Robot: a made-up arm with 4 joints.
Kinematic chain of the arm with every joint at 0, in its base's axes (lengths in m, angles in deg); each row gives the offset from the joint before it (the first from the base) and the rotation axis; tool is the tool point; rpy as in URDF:
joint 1: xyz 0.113 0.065 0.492 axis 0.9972 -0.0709 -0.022
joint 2: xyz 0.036 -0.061 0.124 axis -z
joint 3: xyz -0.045 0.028 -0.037 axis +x
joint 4: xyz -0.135 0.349 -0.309 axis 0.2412 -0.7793 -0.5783
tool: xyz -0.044 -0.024 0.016 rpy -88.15 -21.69 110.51
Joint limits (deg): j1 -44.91..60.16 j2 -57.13..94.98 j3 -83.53..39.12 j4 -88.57..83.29
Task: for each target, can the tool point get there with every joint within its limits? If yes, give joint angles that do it. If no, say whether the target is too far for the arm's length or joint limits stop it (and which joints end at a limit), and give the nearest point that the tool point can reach.
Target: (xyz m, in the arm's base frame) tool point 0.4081 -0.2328 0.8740
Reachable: no: joint limits stop it (at a limit: joint 1, joint 3, joint 4) | nearest point 0.5085 0.0882 0.7625 | short by 0.354 m
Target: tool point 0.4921 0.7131 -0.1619
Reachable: no: too far | nearest point 0.3410 0.4312 0.1780 | short by 0.467 m
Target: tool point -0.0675 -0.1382 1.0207
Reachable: no: joint limits stop it (at a limit: joint 1, joint 3, joint 4) | nearest point -0.0494 0.1881 0.8547 | short by 0.367 m
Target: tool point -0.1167 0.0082 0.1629
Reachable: yes | joints -21.14 63.16 -72.40 31.94
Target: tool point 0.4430 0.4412 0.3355
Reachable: yes | joints -15.22 56.67 27.59 65.52
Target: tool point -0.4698 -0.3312 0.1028
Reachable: no: too far | nearest point -0.2408 -0.1668 0.2637 | short by 0.325 m
